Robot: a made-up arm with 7 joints.
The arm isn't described. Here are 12 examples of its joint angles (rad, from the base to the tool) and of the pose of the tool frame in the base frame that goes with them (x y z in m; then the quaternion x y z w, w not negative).
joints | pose
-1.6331 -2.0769 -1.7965 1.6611 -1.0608 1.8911 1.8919 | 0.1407 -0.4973 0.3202 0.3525 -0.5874 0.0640 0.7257
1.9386 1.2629 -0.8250 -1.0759 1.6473 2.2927 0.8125 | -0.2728 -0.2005 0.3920 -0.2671 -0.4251 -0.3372 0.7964
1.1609 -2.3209 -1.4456 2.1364 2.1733 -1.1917 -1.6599 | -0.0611 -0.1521 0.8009 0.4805 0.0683 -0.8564 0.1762
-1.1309 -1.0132 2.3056 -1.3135 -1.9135 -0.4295 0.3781 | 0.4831 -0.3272 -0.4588 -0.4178 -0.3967 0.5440 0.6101
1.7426 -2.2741 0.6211 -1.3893 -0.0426 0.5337 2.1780 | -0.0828 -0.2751 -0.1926 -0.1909 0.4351 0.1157 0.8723
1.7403 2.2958 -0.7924 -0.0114 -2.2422 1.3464 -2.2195 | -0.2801 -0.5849 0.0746 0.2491 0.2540 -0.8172 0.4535
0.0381 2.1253 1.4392 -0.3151 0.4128 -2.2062 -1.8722 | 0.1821 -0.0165 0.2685 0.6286 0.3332 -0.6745 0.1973
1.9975 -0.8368 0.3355 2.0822 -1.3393 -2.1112 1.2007 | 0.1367 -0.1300 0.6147 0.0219 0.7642 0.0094 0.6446
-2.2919 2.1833 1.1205 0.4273 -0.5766 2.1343 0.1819 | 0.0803 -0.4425 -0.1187 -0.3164 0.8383 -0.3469 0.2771
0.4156 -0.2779 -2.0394 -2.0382 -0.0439 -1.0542 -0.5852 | 0.3329 0.6508 -0.5494 0.2260 -0.9289 0.2892 0.0495
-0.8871 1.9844 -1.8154 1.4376 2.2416 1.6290 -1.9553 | 0.0827 -0.5580 -0.2895 0.6711 0.1199 -0.6615 0.3124
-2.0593 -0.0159 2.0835 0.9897 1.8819 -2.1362 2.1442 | 0.7553 0.3375 0.0118 -0.6414 0.5379 -0.3614 0.4108
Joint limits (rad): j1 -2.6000..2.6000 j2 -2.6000..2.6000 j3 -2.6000..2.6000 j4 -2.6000..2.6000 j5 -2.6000..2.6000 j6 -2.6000..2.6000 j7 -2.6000..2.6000
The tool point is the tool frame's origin. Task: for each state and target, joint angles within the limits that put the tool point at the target. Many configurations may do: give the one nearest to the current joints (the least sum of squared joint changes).
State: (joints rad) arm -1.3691 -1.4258 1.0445 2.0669 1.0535 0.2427 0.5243
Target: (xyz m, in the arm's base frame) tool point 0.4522 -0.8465 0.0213
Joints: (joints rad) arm -1.3783 -1.8434 1.3132 2.4308 1.0774 0.1633 0.2733
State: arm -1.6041 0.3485 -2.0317 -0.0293 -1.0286 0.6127 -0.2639
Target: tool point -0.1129 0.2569 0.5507
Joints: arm -1.1394 0.4292 -2.1354 0.1059 -0.9555 0.1677 -0.7904
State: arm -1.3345 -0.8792 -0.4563 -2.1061 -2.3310 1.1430 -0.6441
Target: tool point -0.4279 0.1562 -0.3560
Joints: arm -1.5870 -1.0715 -0.6484 -2.3926 -2.3931 0.8029 -0.9672
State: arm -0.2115 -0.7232 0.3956 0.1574 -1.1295 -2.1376 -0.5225
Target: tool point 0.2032 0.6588 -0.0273
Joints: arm -0.0521 -0.7554 0.6426 0.1721 -0.9960 -2.1961 -0.4828
